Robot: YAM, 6 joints.
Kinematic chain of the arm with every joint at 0, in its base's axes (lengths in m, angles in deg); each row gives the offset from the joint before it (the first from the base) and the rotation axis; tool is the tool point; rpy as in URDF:
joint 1: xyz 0 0 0.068 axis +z
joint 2: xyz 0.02 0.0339 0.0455 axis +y
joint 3: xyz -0.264 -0.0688 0 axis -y
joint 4: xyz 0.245 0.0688 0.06 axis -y
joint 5: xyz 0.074 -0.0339 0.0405 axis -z
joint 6: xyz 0.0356 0 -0.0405 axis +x
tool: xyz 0 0 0 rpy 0 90 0
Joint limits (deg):
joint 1: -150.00..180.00
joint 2: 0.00..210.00
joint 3: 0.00..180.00
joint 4: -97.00..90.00
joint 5: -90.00..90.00
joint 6: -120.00..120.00
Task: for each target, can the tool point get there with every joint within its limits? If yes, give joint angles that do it. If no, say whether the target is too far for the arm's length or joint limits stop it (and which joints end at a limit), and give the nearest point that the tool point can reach.
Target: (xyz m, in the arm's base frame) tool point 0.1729 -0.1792 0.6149
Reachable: yes | joints -43.07 85.35 104.89 48.97 21.06 23.38
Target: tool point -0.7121 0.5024 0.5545
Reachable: no: too far | nearest point -0.4704 0.3319 0.4013 | short by 0.333 m
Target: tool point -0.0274 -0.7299 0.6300
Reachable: no: too far | nearest point -0.0197 -0.5258 0.4815 | short by 0.252 m
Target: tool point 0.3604 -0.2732 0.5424
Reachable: yes | joints -36.38 124.71 156.08 -13.67 10.07 -26.93
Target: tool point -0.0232 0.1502 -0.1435
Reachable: yes | joints 89.29 170.33 30.46 60.47 -44.80 13.98
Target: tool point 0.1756 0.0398 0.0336
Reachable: yes | joints 2.68 112.52 28.27 -23.84 -62.35 -97.63
